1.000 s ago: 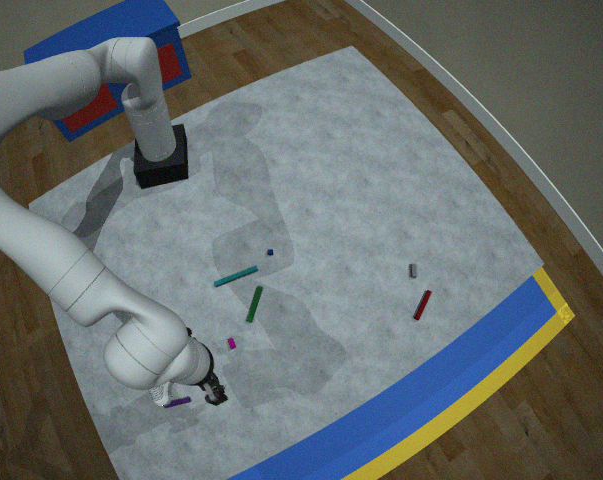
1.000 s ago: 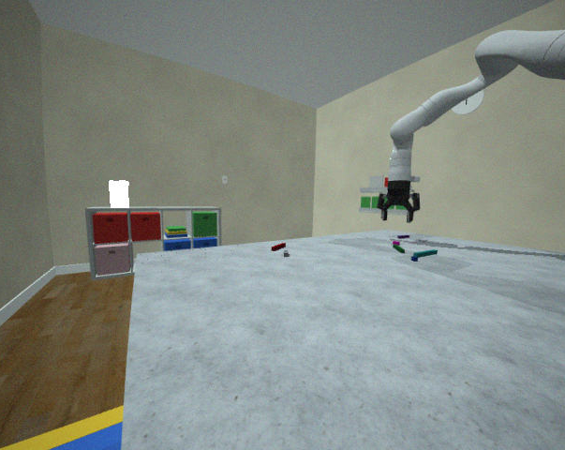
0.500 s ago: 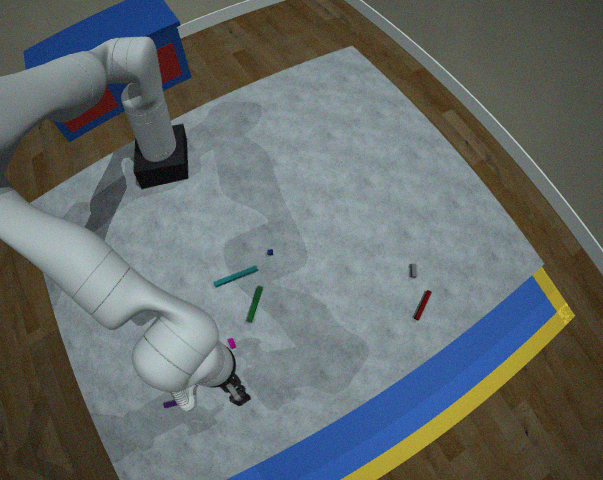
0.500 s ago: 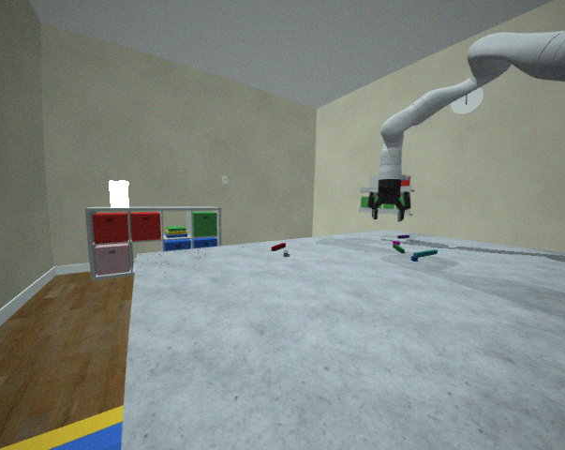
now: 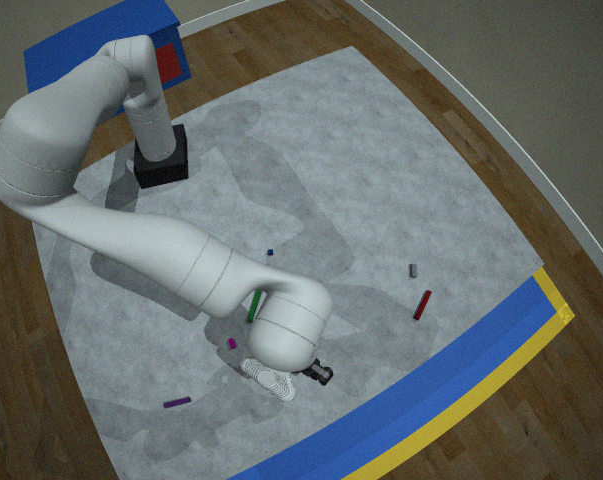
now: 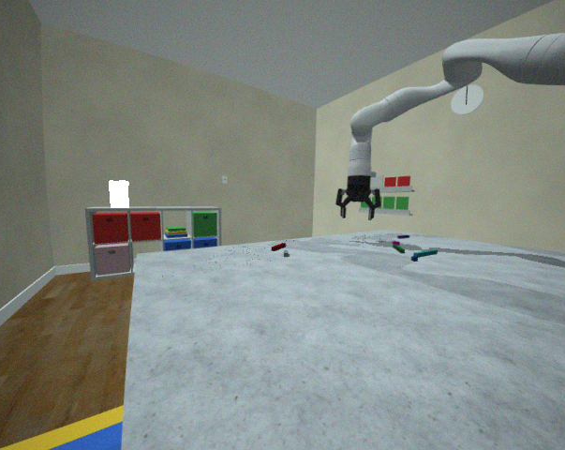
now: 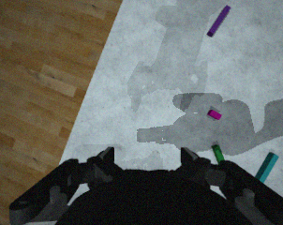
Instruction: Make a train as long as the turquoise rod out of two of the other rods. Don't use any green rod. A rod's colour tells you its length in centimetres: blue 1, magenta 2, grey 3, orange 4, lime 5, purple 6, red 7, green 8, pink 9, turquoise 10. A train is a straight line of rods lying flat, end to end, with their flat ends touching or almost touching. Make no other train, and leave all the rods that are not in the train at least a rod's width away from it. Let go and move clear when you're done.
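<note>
My hand is 32 cm to the right of the grey rod, 8 cm above it and 1 cm short of it. The rest, counted from my hand: turquoise rod (23 cm behind, 8 cm below, 1 cm to the left); magenta rod (11 cm behind, 8 cm to the right, 8 cm below); green rod (15 cm behind, 8 cm below, 1 cm to the left).
</note>
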